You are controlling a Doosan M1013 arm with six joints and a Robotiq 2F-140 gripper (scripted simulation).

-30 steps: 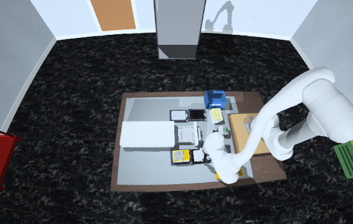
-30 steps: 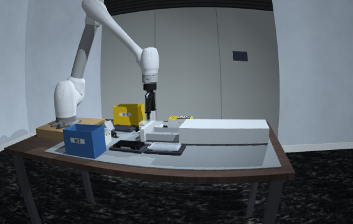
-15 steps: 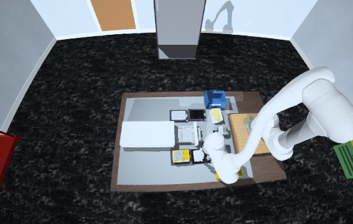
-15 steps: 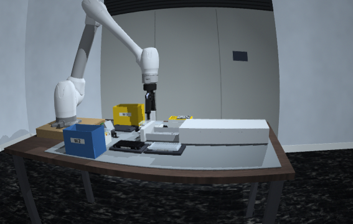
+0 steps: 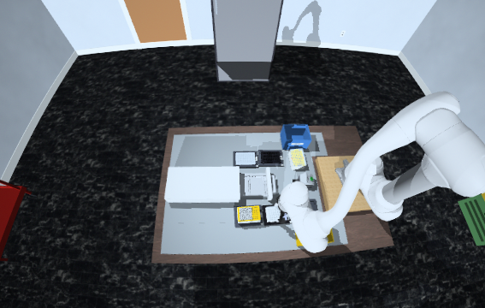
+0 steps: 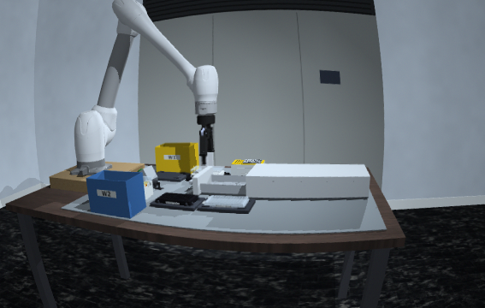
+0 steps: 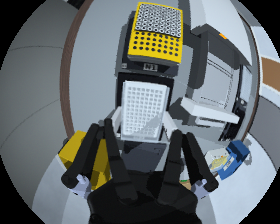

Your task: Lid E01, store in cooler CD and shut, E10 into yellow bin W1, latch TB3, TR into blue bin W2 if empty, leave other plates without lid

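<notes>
Right now my hand is 20 mm above the grey plate lid. Round my hand: black nest 60 mm below; yellow tip rack TR 160 mm ahead, 40 mm to the right, 10 mm below; white well plate 40 mm below.
</notes>
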